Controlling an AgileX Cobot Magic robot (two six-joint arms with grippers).
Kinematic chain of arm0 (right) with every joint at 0, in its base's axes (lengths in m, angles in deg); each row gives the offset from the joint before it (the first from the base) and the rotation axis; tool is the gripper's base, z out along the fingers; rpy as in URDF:
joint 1: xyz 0 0 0.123 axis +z
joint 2: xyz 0 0 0 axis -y
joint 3: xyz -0.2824 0 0.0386 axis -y
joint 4: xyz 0.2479 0 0.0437 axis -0.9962 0 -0.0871
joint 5: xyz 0 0 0 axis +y
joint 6: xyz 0.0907 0 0.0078 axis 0.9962 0 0.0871
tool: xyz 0 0 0 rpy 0 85 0
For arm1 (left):
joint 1: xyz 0 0 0.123 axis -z
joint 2: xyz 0 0 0 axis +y
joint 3: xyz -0.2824 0 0.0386 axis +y
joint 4: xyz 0.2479 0 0.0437 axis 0.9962 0 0.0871
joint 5: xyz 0 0 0 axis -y
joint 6: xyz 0.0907 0 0.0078 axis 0.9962 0 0.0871
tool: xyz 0 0 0 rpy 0 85 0
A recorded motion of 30 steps. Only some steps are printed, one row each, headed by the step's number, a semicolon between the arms.
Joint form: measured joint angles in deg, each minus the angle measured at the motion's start. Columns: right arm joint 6, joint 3, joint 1, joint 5, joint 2, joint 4; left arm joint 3, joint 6, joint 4, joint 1, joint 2, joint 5.
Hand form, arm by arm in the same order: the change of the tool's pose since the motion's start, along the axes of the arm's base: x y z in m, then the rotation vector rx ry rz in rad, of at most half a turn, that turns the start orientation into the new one. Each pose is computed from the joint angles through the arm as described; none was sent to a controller.
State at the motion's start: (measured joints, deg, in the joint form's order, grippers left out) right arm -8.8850 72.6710 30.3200 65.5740 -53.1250 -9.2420; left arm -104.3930 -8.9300 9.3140 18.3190 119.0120 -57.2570
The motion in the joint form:
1: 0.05 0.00 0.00 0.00 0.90 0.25; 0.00 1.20 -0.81 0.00 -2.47 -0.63
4: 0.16 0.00 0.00 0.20 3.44 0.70; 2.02 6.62 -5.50 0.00 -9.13 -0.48
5: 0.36 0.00 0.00 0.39 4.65 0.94; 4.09 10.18 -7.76 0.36 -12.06 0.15
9: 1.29 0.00 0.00 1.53 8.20 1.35; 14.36 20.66 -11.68 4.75 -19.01 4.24
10: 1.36 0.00 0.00 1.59 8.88 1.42; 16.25 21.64 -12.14 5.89 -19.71 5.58
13: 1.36 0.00 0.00 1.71 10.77 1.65; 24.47 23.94 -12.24 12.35 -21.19 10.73
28: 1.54 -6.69 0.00 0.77 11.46 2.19; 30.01 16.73 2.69 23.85 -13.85 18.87
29: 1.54 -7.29 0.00 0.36 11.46 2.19; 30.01 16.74 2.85 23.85 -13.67 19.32
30: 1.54 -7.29 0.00 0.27 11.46 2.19; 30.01 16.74 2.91 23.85 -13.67 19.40
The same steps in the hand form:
1: -0.0041 -0.0028 0.0022 0.0050 -0.0151 -0.0024; -0.0067 0.0012 0.0190 -0.0142 -0.0264 -0.0152
4: -0.0161 -0.0106 0.0080 0.0206 -0.0531 -0.0067; -0.0294 0.0021 0.0593 -0.0744 -0.0855 -0.0918
5: -0.0220 -0.0144 0.0103 0.0283 -0.0687 -0.0104; -0.0418 0.0002 0.0705 -0.0910 -0.1038 -0.1507
9: -0.0401 -0.0256 0.0157 0.0532 -0.1006 -0.0214; -0.0833 -0.0224 0.0691 -0.0801 -0.1150 -0.3803
10: -0.0435 -0.0276 0.0168 0.0585 -0.1098 -0.0226; -0.0896 -0.0286 0.0651 -0.0816 -0.1172 -0.4129
13: -0.0529 -0.0335 0.0196 0.0713 -0.1381 -0.0245; -0.1197 -0.0608 0.0364 -0.0636 -0.0915 -0.5559
28: -0.0448 -0.0297 -0.0102 0.0213 -0.0645 -0.0323; -0.1437 -0.1188 -0.0329 0.1289 -0.0781 -0.7497
29: -0.0436 -0.0291 -0.0126 0.0199 -0.0614 -0.0331; -0.1430 -0.1194 -0.0338 0.1290 -0.0833 -0.7522
30: -0.0435 -0.0291 -0.0125 0.0208 -0.0627 -0.0333; -0.1429 -0.1194 -0.0337 0.1292 -0.0849 -0.7528

